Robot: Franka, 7 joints.
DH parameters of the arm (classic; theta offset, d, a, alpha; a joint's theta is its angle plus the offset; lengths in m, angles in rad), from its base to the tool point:
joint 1: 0 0.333 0 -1.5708
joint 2: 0 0 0 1.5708
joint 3: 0 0.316 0.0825 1.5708
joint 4: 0 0 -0.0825 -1.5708
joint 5: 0 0.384 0 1.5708
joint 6: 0 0 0.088 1.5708
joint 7: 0 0.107 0 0
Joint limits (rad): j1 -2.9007..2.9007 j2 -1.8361..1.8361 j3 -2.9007..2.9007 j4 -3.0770..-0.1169 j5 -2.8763..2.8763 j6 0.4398..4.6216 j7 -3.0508..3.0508
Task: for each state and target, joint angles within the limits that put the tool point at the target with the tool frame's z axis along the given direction. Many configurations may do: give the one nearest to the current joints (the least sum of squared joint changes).
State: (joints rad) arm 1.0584 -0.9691 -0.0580 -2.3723 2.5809 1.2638 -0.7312
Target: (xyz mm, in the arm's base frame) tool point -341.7 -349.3 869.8 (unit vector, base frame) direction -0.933 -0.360 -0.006
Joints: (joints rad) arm 0.8860 -1.6303 -0.0195 -1.6557 2.6226 1.5331 -0.7312
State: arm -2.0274 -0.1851 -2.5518 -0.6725 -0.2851 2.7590 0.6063
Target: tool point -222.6 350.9 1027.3 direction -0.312 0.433 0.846
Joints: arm -1.5473 -0.2347 -2.3157 -0.8727 -0.0739 3.6269 0.6063
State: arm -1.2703 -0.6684 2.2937 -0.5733 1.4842 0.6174 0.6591
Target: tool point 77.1 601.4 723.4 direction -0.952 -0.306 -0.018
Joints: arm -1.5568 -0.5440 2.4847 -0.9584 2.0395 0.7527 0.6591
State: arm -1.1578 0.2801 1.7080 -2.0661 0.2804 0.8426 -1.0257
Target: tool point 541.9 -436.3 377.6 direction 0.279 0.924 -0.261
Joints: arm -1.4478 1.0631 1.0946 -1.2081 0.3670 1.4901 -1.0257
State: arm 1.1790 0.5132 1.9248 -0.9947 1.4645 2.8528 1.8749
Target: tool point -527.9 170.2 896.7 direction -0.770 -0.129 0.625
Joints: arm 1.7826 0.5236 1.8063 -1.0112 1.9481 3.0427 1.8749
